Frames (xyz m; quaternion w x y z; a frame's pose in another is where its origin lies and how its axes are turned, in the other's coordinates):
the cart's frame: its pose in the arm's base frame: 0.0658 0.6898 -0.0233 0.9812 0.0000 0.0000 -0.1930
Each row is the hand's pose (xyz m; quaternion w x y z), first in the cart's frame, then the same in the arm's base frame.
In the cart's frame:
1: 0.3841 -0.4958 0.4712 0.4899 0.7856 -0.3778 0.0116
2: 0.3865 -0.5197 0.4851 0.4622 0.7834 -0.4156 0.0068
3: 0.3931 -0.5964 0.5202 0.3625 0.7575 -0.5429 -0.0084
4: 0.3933 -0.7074 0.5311 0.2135 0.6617 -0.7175 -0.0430
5: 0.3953 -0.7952 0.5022 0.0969 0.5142 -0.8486 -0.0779
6: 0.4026 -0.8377 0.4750 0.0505 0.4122 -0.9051 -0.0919
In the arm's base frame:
1: 0.2335 0.0855 0.4479 0.4829 0.6979 -0.5223 -0.0832
2: 0.2267 0.0624 0.4618 0.4548 0.6884 -0.5590 -0.0825
3: 0.2037 -0.0111 0.4969 0.3541 0.6385 -0.6789 -0.0782
4: 0.1619 -0.1139 0.5078 0.2012 0.5108 -0.8317 -0.0834
5: 0.1305 -0.1959 0.4789 0.0800 0.3408 -0.9319 -0.0951
6: 0.1211 -0.2380 0.4517 0.0318 0.2298 -0.9676 -0.0999

